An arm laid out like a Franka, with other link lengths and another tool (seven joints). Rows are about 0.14 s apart.
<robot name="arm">
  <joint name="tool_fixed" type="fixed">
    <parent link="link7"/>
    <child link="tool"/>
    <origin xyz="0.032 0.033 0.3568" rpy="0.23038 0 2.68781"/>
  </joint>
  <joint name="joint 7" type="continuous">
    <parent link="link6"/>
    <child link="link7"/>
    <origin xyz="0 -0.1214 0" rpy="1.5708 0 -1.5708"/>
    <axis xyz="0 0 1"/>
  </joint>
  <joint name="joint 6" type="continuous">
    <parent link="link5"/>
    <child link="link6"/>
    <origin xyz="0 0 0" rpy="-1.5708 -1.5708 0"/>
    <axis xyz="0 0 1"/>
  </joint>
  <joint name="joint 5" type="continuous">
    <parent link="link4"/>
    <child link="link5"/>
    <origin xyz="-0.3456 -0.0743 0" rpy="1.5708 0 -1.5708"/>
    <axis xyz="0 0 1"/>
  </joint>
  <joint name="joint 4" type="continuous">
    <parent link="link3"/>
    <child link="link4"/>
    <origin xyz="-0.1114 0 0" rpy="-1.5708 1.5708 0"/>
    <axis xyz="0 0 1"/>
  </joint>
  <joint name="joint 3" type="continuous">
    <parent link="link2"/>
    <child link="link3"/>
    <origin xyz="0.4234 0 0" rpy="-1.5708 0 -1.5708"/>
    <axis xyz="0 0 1"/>
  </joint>
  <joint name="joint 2" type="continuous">
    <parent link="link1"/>
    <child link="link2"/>
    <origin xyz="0 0 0" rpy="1.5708 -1.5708 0"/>
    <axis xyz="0 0 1"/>
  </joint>
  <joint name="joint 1" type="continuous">
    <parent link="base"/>
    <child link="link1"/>
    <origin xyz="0 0 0.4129" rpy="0 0 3.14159"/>
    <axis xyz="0 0 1"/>
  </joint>
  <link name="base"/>
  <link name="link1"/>
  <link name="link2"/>
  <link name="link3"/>
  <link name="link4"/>
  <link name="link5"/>
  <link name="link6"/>
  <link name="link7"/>
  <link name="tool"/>
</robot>
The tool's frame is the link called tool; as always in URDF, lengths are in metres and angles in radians. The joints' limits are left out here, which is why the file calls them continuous.
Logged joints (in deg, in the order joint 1, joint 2, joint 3, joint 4, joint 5, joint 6, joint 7), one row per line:
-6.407, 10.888, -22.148, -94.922, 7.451, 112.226, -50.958
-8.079, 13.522, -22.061, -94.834, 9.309, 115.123, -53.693
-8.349, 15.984, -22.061, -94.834, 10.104, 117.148, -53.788
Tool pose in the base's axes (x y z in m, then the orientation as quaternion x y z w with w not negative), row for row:
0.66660, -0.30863, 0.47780, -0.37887, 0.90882, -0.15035, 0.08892
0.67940, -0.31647, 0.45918, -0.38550, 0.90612, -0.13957, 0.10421
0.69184, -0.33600, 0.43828, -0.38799, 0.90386, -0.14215, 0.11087
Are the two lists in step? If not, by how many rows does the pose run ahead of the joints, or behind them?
The pose runs 1 row behind the joints: the pose in row i belongs to the joints in row i - 1.
